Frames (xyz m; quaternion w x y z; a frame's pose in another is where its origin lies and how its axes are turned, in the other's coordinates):
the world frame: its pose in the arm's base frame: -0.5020 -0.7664 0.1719 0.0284 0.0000 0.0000 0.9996
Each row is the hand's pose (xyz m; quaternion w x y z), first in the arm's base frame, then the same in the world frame.
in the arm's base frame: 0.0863 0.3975 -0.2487 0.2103 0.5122 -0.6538 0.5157
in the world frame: -0.5213 -1.1954 -0.4206 0.5215 -0.6390 -0.5306 -0.1956
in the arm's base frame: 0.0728 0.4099 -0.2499 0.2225 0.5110 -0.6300 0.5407
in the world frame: -0.5071 -1.2070 -0.4218 0.5468 -0.6153 -0.5287 -0.2071
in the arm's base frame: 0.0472 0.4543 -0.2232 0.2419 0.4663 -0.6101 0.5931
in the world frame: -0.4790 -1.2499 -0.3951 0.5997 -0.5966 -0.4835 -0.2250
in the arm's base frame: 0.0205 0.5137 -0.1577 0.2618 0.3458 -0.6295 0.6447
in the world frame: -0.4490 -1.3077 -0.3296 0.6519 -0.6194 -0.3635 -0.2434
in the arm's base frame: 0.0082 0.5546 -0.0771 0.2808 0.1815 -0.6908 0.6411
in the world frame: -0.4344 -1.3478 -0.2490 0.6488 -0.6854 -0.2010 -0.2625
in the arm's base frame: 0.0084 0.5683 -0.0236 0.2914 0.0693 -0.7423 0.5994
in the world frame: -0.4338 -1.3615 -0.1955 0.6074 -0.7400 -0.0904 -0.2743
